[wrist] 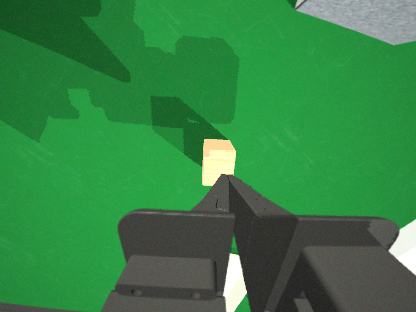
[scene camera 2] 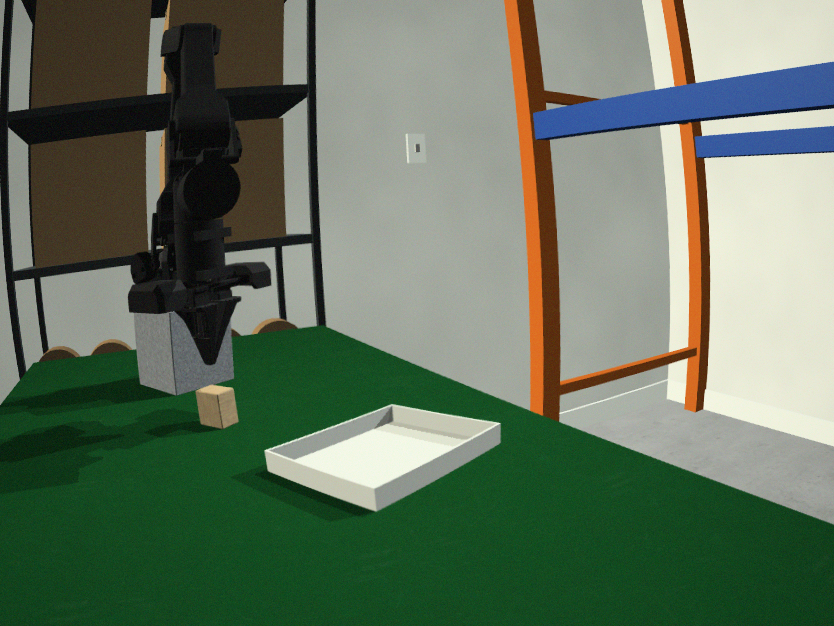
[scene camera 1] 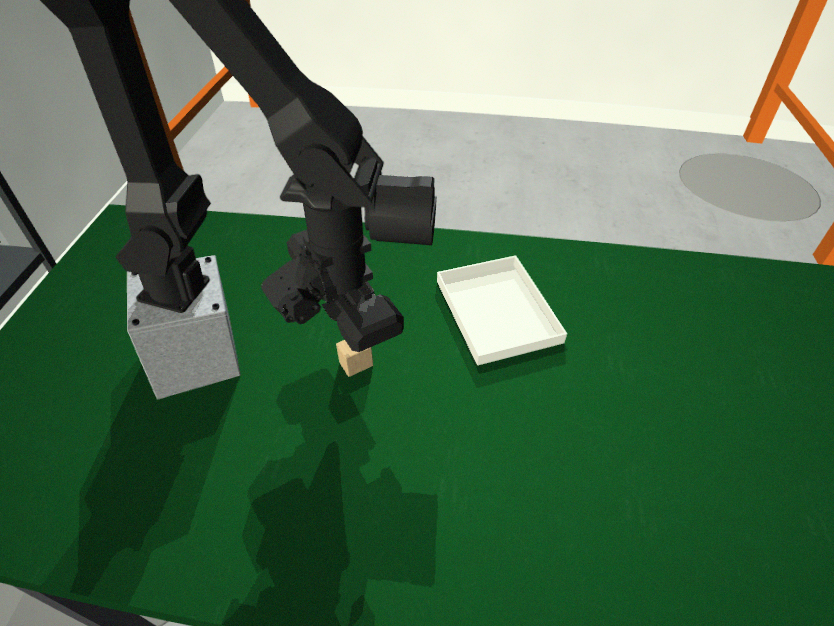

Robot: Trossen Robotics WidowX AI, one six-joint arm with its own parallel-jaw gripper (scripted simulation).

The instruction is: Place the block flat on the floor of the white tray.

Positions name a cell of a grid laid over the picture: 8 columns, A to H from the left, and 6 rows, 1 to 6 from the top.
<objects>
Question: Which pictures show the wooden block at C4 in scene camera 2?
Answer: The wrist view, scene camera 2 and scene camera 1: all of them.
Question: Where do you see a wooden block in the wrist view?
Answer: E4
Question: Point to a white tray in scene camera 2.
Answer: D5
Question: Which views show the gripper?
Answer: The wrist view, scene camera 2 and scene camera 1: all of them.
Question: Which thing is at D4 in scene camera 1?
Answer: A wooden block.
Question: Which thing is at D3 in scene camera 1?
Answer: The gripper.
</objects>
